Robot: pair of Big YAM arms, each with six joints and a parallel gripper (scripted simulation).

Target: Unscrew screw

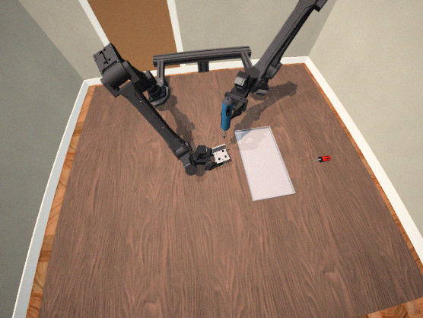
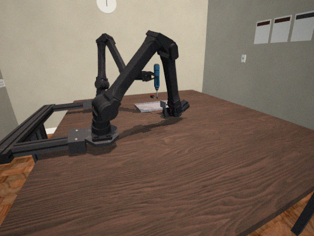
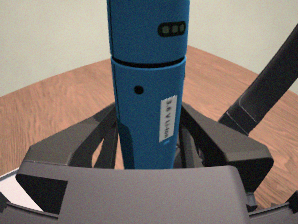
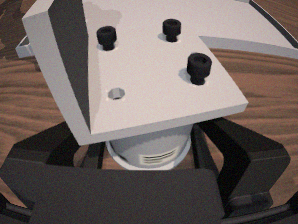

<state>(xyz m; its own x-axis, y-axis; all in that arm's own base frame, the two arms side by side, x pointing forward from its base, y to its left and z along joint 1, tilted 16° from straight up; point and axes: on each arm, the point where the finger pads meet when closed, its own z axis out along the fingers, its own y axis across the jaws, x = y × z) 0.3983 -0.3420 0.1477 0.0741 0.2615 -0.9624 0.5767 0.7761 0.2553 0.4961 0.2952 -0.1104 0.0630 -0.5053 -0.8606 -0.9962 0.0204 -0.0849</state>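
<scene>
Now: right hand 10 mm below the joint module body. Also, from my right hand: bracket (50 mm above); flat tray (230 mm to the left, 30 mm ahead, 20 mm below); small red-handled screwdriver (570 mm to the left, 70 mm ahead, 10 mm below).
</scene>
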